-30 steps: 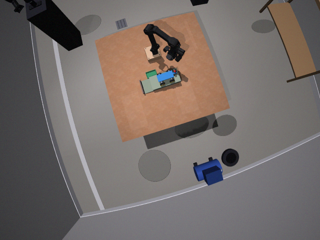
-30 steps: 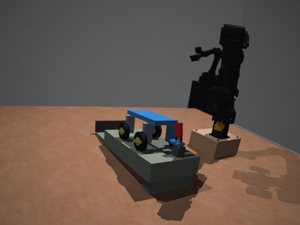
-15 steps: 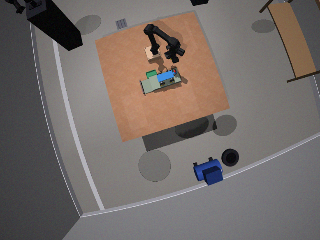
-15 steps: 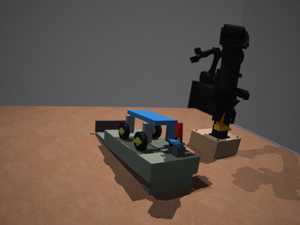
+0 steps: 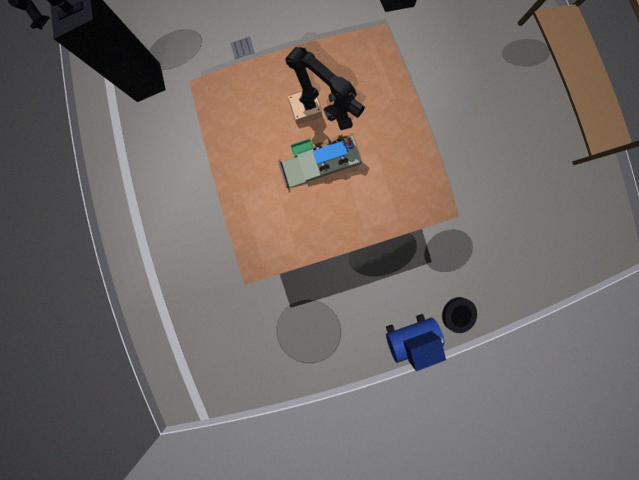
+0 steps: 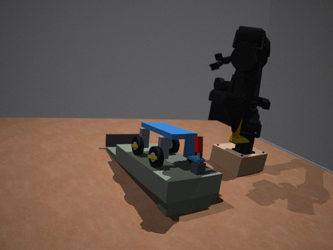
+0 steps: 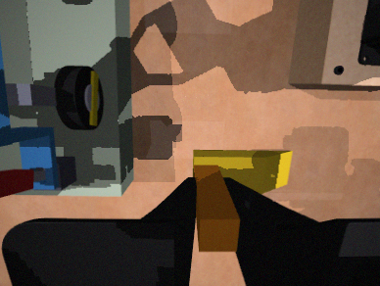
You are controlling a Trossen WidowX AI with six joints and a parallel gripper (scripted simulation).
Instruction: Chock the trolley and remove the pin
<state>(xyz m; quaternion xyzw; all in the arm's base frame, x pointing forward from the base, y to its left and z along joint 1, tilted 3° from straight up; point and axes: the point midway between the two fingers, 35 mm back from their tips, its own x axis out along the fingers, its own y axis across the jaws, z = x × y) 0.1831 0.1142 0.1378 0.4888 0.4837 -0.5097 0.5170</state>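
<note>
Now: the red-headed stop pin 130 mm ahead of my gripper tip, 40 mm below it and 20 mm to the left of it. From my gripper tip the other things lie so: blue trolley: 150 mm ahead, 90 mm to the right, 60 mm below; grey-green ramp: 150 mm ahead, 130 mm below, 100 mm to the right; yellow chock: 20 mm behind, 10 mm below.
</note>
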